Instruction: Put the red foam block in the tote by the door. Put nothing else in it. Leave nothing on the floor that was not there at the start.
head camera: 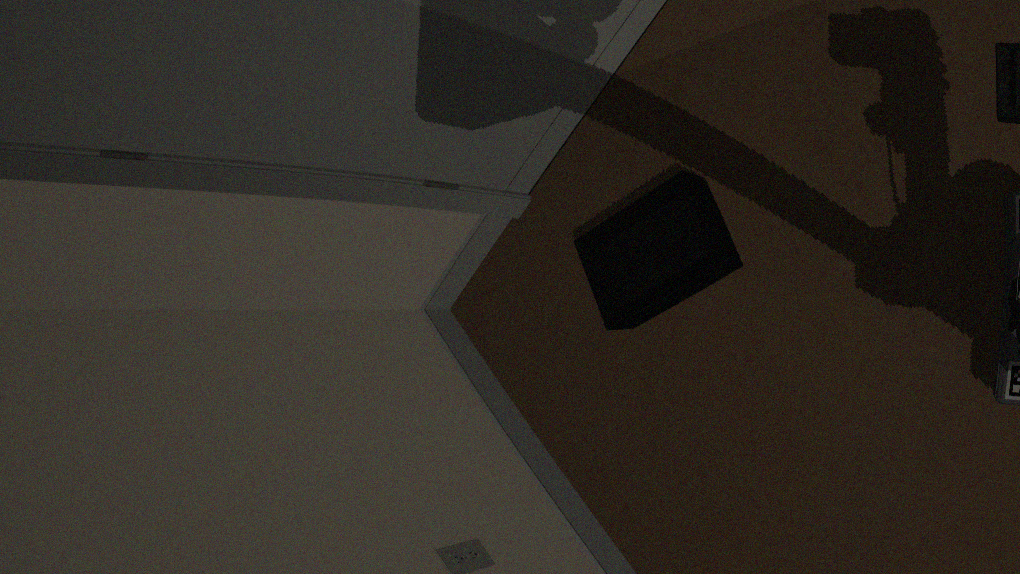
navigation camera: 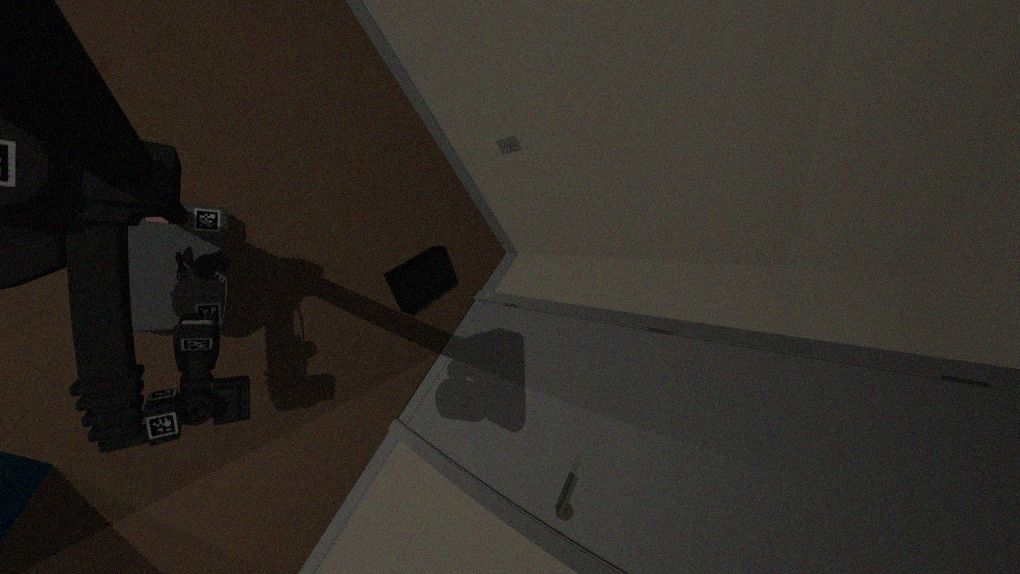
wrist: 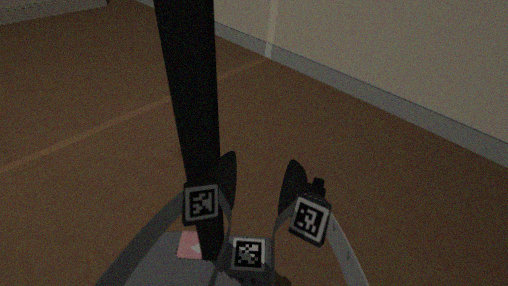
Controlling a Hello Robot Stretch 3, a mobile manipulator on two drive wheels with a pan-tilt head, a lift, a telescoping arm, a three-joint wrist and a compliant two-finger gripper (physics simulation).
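Places are measured from the robot's base along level axes (x back, y right, z up), in metres.
Pixels of known places: gripper, fingertip midpoint: [navigation camera: 204, 249]; robot's base, link origin: [navigation camera: 208, 265].
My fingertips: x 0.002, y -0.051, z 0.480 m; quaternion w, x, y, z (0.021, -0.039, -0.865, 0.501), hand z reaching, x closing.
Note:
Ahead of a thing's pixels: the offset from my fingertips to its top centre. "spot": to the spot under its first point.
A black box-shaped thing @(dx -0.810, dy +0.095, dz -0.379 m) [head camera: 659, 253] [navigation camera: 422, 279], the tote by its place, stands on the brown floor close to the corner beside the grey door [head camera: 285, 92] [navigation camera: 713, 428]. It is too dark to see whether its top is open or what is inside. The red foam block does not show in any view. My gripper [wrist: 260, 174] [navigation camera: 197, 262] is open, with bare floor showing between its fingertips. It hangs over my own base, apart from the tote. The pink patch [wrist: 189, 246] in the wrist view is on my grey base.
Light walls [head camera: 213, 392] [wrist: 400, 60] with grey baseboards [head camera: 513, 406] [wrist: 350, 85] meet near the tote. A door handle @(spot: dx -0.737, dy +0.677, dz +0.443 m) [navigation camera: 567, 492] shows in the navigation view. A blue surface [navigation camera: 19, 485] is at its lower left. My mast [wrist: 192, 90] crosses the wrist view. My shadow falls across floor and door.

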